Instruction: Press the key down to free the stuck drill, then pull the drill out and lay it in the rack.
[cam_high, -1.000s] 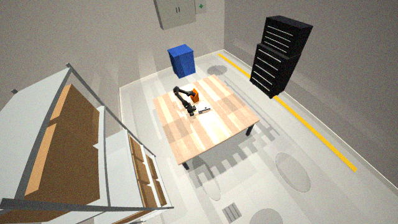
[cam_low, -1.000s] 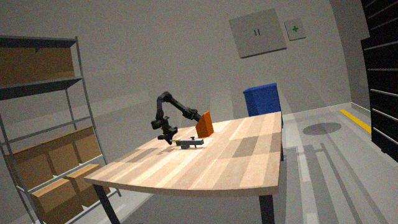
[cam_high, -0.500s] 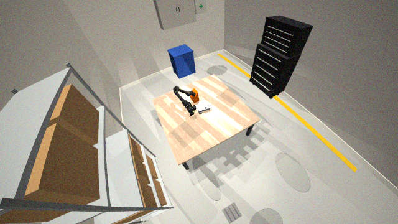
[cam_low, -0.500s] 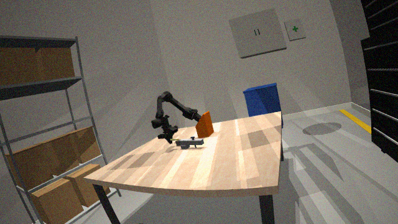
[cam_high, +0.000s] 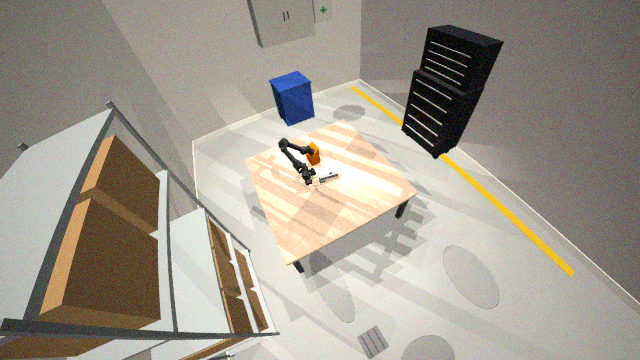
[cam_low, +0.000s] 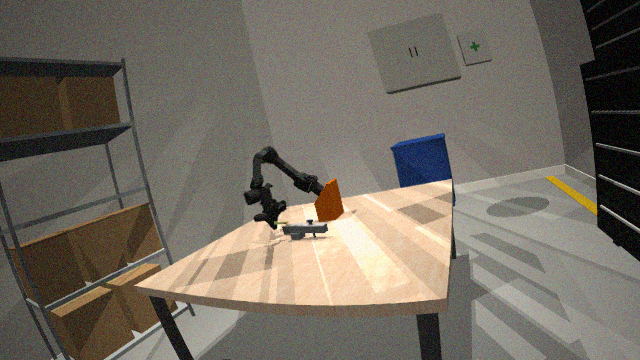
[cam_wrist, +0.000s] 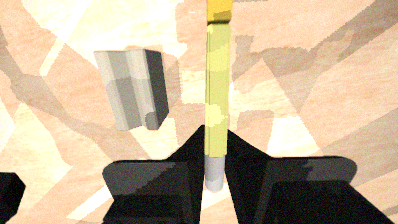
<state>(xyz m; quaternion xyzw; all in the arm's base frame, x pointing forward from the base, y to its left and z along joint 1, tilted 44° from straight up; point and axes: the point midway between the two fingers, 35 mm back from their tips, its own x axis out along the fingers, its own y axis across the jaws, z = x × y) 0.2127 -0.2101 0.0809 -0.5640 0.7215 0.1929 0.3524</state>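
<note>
Now: gripper tip 60 mm past the grey grooved block, 50 mm to the right of it and 20 mm above it. Round my gripper tip: dark key (210 mm to the left, 70 mm ahead, 10 mm above); grey sleeve (190 mm to the left, 60 mm ahead, 10 mm below); drill (40 mm to the left, 30 mm above, 10 mm ahead).
</note>
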